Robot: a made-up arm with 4 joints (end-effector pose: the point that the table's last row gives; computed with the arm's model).
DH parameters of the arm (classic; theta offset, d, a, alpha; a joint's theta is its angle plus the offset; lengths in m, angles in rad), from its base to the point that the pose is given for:
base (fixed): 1.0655 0 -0.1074 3.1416
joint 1: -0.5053 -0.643 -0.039 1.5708
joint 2: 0 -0.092 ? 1.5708
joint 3: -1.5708 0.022 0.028 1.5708
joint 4: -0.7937 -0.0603 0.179 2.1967
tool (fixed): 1.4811 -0.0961 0 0
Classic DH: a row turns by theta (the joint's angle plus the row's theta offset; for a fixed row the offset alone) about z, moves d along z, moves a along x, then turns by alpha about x.
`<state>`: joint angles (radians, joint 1 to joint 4).
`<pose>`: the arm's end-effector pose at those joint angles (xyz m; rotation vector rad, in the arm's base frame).
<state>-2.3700 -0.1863 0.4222 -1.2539</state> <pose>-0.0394 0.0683 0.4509 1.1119 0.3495 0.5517</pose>
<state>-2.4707 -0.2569 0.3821 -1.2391</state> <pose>-0.0671 0.0594 0.4453 1.0681 0.4426 0.5616</pose>
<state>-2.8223 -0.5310 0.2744 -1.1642</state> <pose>-0.1516 -0.0058 0.4343 0.8313 0.7612 0.5988</pose>
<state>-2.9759 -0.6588 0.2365 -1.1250</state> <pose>-0.1761 -0.0474 0.4349 0.6899 0.8761 0.6152</pose>
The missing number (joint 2, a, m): -0.13
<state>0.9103 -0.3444 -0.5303 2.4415</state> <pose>-0.1807 -0.2438 0.7942 -0.4534 1.6996 -1.7186</pose>
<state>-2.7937 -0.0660 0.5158 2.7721</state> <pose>0.0360 0.1207 0.7861 -0.3017 -1.3656 1.7990</pose>
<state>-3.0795 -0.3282 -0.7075 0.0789</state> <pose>-0.2916 0.2007 0.5226 1.8294 0.6220 -0.4933</pose>
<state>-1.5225 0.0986 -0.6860 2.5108</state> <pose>0.0491 -0.0624 0.8376 -1.4483 -0.1334 -0.2998</pose>
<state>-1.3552 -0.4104 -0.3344 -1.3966</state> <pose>0.0471 -0.0323 0.4394 0.6600 -0.4071 -1.0283</pose>
